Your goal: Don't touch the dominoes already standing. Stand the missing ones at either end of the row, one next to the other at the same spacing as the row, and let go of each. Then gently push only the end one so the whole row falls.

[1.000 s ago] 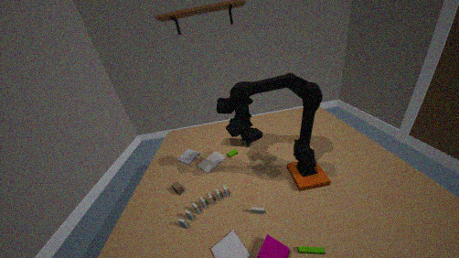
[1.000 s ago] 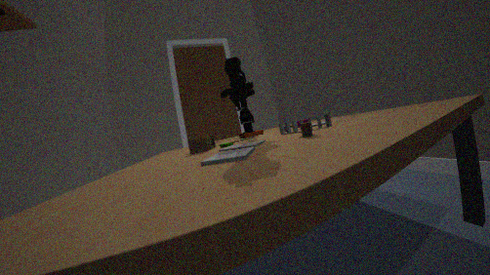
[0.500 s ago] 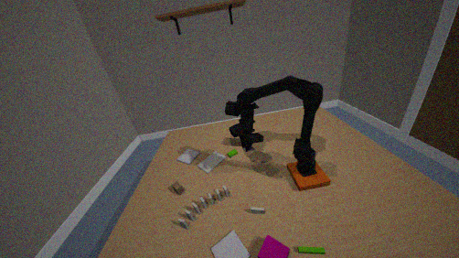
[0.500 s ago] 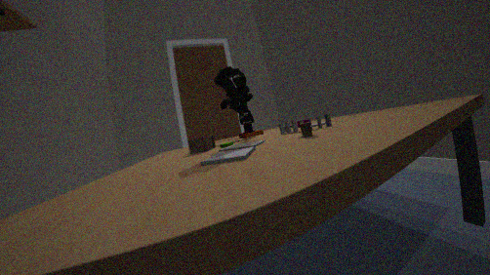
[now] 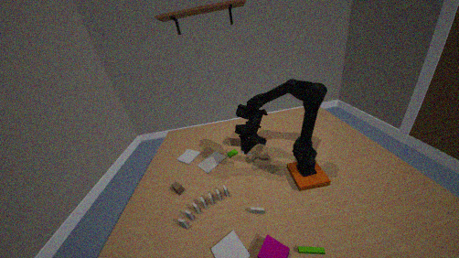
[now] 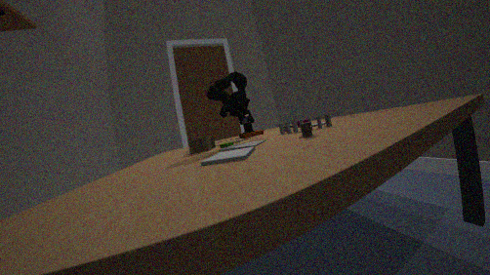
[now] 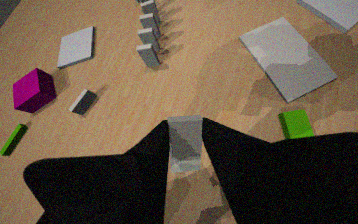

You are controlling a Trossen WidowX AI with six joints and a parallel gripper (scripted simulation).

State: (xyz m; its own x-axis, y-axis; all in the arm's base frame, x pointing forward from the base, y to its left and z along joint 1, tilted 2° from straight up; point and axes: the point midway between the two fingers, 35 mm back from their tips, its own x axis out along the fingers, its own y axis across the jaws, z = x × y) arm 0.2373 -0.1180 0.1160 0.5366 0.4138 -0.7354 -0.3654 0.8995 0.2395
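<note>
My gripper tip is now 50 mm short of the green block, 140 mm to the left of it and 110 mm above it. The rest, counted from my gripper tip: brown box 20 mm behind, 230 mm to the right, 90 mm below; brown cube 340 mm ahead, 40 mm to the left, 100 mm below; white sheet 170 mm ahead, 120 mm to the right, 110 mm below.
</note>
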